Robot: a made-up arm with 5 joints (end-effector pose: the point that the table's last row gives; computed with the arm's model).
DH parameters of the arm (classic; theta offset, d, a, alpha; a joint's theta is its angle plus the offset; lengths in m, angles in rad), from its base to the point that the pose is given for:
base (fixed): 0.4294 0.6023 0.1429 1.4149
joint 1: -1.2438 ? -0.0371 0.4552
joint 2: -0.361 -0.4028 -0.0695 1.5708
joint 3: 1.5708 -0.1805 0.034 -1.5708
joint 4: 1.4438 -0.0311 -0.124 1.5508
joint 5: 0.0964 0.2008 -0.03 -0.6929
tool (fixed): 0.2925 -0.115 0 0
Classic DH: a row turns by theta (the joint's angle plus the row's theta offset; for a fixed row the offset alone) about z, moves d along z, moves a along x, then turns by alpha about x.
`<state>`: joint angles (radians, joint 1 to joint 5).
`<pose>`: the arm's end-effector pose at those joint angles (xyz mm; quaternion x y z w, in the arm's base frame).
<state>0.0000 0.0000 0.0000 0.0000 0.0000</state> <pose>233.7 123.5 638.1 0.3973 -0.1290 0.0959 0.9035</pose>
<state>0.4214 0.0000 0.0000 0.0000 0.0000</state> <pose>207.1 119.2 683.7 0.4524 -0.2912 0.1867 0.8220</pose>
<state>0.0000 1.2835 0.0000 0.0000 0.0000</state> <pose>252.9 123.5 683.0 0.2608 -0.6442 0.3146 0.6465</pose>
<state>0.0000 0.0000 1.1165 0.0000 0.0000</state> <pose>233.7 101.3 812.2 -0.1416 -0.0586 0.1496 0.9768</pose>
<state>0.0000 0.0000 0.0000 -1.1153 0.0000</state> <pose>238.6 320.1 638.1 0.2689 -0.3197 -0.3968 0.8174</pose>
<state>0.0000 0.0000 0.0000 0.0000 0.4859</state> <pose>271.5 118.7 636.2 0.3358 -0.3359 0.1962 0.8578</pose>
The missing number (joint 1, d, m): 0.2343
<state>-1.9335 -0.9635 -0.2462 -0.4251 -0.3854</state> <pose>133.2 175.6 442.7 -0.2886 0.5647 -0.7358 0.2375</pose>
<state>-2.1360 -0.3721 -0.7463 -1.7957 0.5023</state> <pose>-0.2 166.1 226.9 -0.7896 0.2298 -0.4445 0.3553</pose>
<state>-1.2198 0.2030 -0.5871 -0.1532 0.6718</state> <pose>189.8 132.2 405.8 0.2479 -0.1141 -0.1207 0.9544</pose>
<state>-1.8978 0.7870 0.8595 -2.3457 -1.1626</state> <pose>185.6 94.1 124.4 -0.0732 -0.5184 -0.4728 0.7088</pose>
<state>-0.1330 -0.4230 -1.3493 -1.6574 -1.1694</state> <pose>449.4 335.7 798.7 -0.5388 -0.3273 0.7666 0.1215</pose>
